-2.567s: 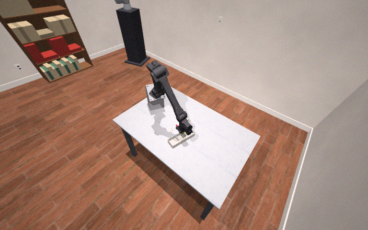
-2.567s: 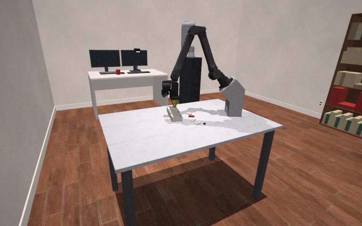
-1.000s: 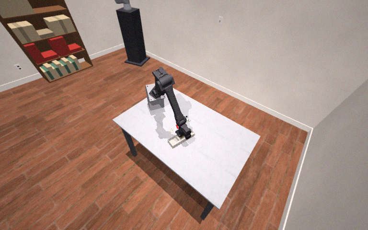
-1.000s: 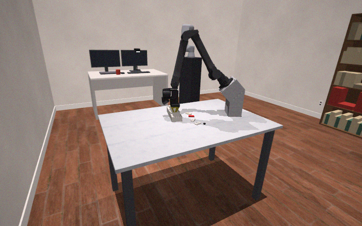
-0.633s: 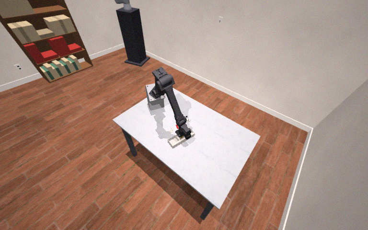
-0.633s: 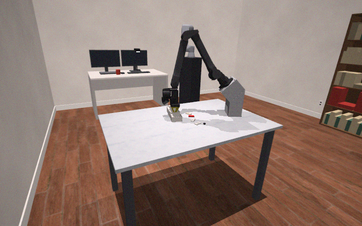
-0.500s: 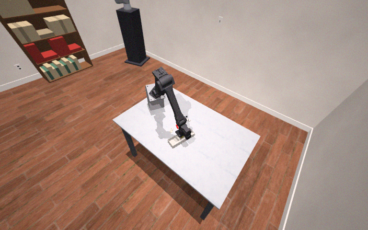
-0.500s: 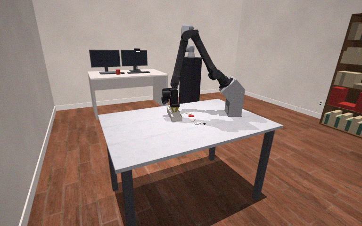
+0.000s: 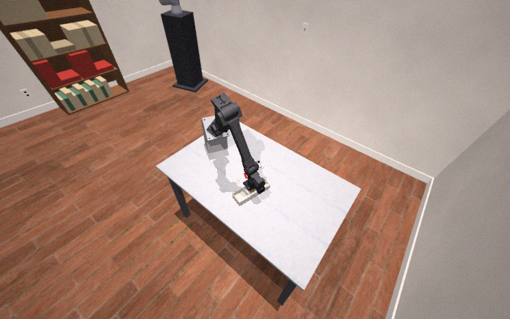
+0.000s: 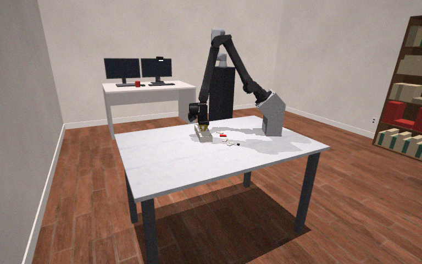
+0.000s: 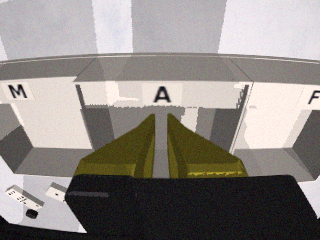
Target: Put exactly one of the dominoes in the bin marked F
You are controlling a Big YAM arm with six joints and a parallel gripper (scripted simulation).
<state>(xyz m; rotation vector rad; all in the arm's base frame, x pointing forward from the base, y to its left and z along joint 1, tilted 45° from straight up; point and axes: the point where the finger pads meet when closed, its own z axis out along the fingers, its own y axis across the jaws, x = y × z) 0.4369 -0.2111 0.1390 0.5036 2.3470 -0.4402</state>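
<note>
The long bin is right at my hand. Round my hand: tiny black piece: 4 cm behind, 28 cm to the left, 2 cm below; white domino: 1 cm behind, 24 cm to the left, 2 cm below; small red piece: 9 cm behind, 12 cm to the left, 2 cm below.
</note>
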